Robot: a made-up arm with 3 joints. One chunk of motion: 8 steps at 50 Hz.
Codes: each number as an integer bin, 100 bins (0 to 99) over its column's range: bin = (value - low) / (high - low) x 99, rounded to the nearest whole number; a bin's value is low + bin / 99 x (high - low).
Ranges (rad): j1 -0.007..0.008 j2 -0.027..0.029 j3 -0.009..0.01
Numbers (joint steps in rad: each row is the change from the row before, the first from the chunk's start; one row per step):
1: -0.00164 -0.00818 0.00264
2: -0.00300 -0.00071 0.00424
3: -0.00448 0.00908 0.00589
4: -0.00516 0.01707 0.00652
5: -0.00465 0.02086 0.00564
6: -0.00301 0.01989 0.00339
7: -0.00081 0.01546 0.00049
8: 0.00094 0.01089 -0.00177
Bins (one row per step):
1: 35 33 61
2: 26 46 69
3: 17 64 78
4: 12 78 81
5: 16 85 76
6: 26 83 65
7: 41 75 49
8: 52 67 38

